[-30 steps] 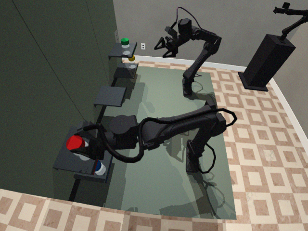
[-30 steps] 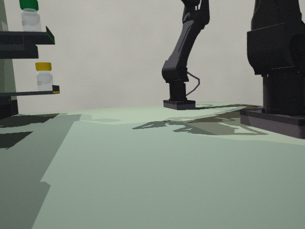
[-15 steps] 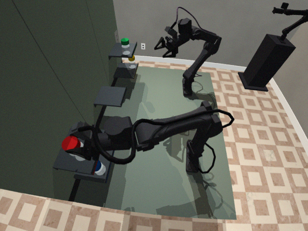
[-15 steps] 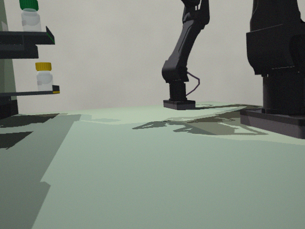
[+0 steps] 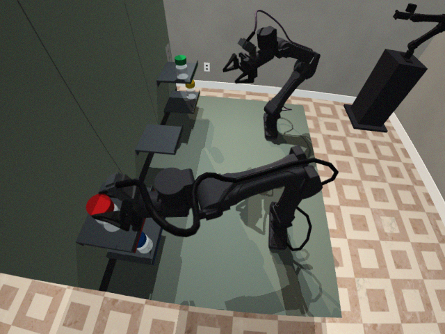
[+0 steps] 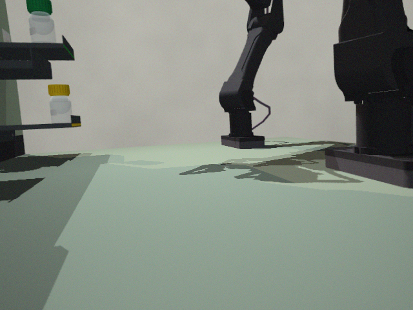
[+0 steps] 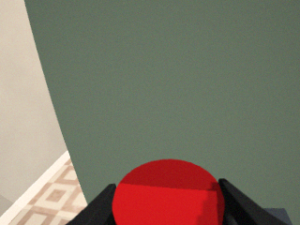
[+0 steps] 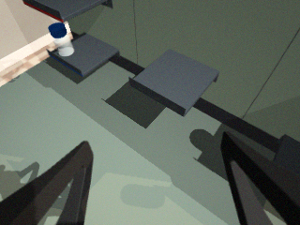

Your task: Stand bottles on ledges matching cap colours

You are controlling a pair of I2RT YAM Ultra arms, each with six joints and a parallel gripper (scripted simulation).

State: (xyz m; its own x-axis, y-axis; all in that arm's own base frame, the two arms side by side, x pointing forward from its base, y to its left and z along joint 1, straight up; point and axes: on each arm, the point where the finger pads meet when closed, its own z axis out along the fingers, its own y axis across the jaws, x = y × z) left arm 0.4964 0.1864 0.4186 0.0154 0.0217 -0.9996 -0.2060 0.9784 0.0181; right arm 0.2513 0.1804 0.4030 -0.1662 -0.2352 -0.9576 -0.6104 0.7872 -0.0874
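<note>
The red-capped bottle lies 5 cm below my left hand. From my left hand the other things lie so: blue-capped bottle 30 cm below; then green-capped bottle 78 cm to the right, 11 cm below, 1 cm behind; then yellow-capped bottle 88 cm to the right, 30 cm below, 2 cm behind.
</note>
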